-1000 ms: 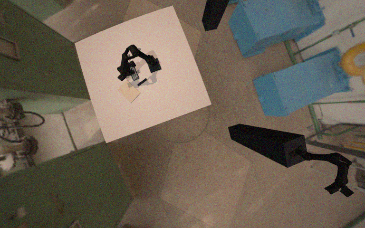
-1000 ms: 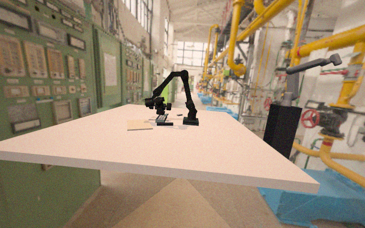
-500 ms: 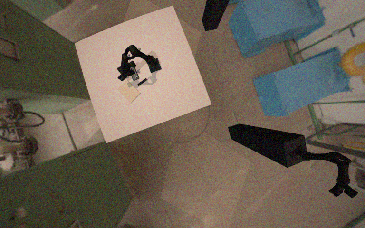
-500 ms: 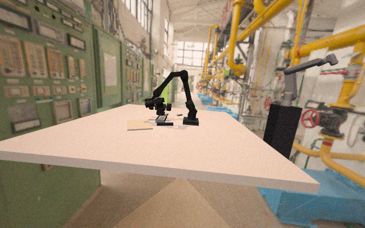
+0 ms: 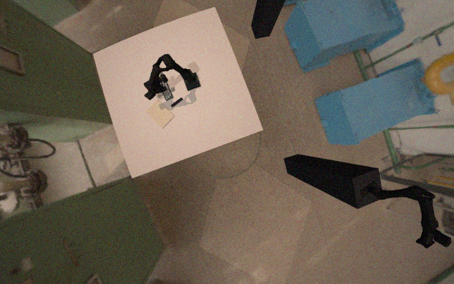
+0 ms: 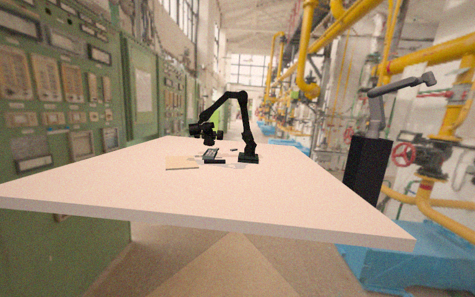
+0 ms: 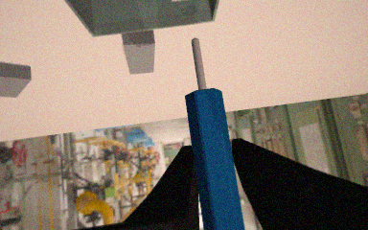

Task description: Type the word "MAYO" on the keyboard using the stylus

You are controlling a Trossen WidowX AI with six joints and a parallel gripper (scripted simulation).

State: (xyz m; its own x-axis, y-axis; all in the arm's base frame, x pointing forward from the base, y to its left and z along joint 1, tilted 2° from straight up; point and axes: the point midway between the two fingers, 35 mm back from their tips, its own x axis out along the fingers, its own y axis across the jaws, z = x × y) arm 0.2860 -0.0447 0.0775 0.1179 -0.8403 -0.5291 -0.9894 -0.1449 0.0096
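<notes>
Now: gripper tip 24 cm to the right of the small black bar, 10 cm past it and 9 cm above it. Round my gripper tip: blue stylus (1 cm below); small grey block (9 cm to the right, 9 cm below, 2 cm behind); tan pad (29 cm to the left, 9 cm below, 7 cm ahead).
</notes>
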